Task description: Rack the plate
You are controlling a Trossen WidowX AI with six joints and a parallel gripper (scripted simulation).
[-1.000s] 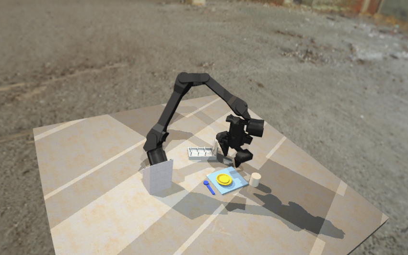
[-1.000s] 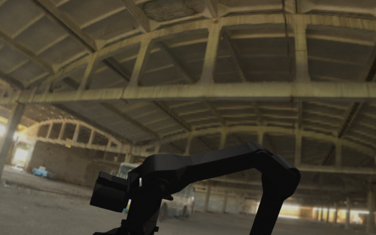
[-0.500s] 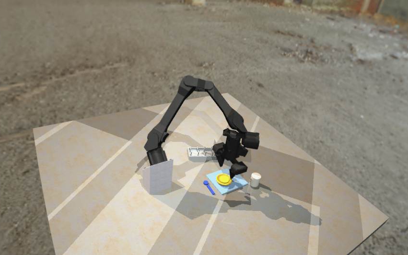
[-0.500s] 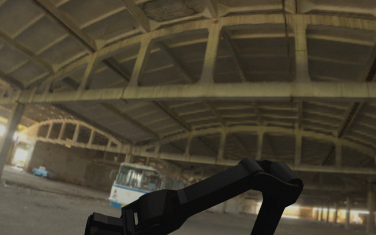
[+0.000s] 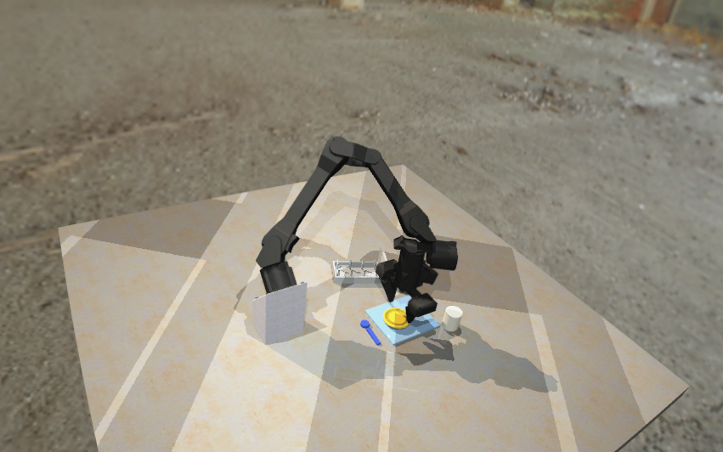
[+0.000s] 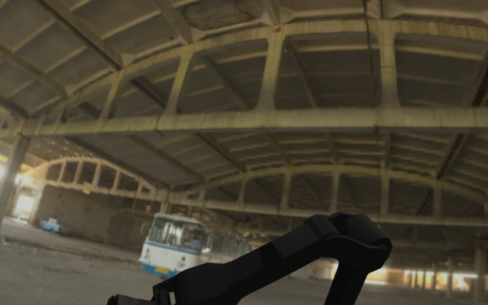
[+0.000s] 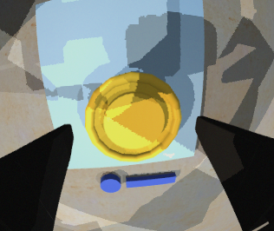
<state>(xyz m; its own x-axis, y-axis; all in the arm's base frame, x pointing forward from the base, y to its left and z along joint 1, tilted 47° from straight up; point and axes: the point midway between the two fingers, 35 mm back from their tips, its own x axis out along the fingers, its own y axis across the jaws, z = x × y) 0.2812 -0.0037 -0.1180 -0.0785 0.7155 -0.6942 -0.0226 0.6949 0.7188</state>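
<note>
Now: the yellow plate 2 cm below my gripper tip and 1 cm behind it. From my gripper tip the other things lie so: light blue mat: 3 cm below, 2 cm ahead; then white cup: 12 cm ahead, 6 cm to the right, 1 cm below; then blue spoon: 9 cm behind, 3 cm below.
</note>
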